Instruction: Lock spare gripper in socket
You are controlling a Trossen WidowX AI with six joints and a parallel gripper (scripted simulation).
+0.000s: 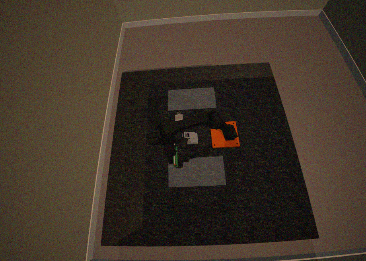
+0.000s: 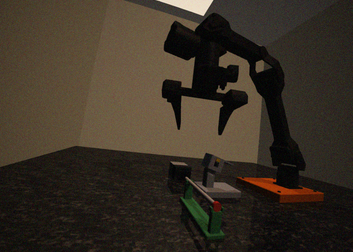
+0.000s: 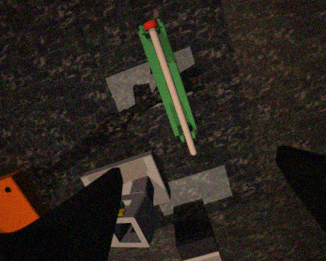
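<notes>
My gripper tip is now 30 mm past the spare gripper, 240 mm to the left of it and 140 mm above it. The rest, counted from my gripper tip: green rack 40 mm to the left, 130 mm below; then grey socket 100 mm behind, 80 mm to the right, 110 mm below.
</notes>
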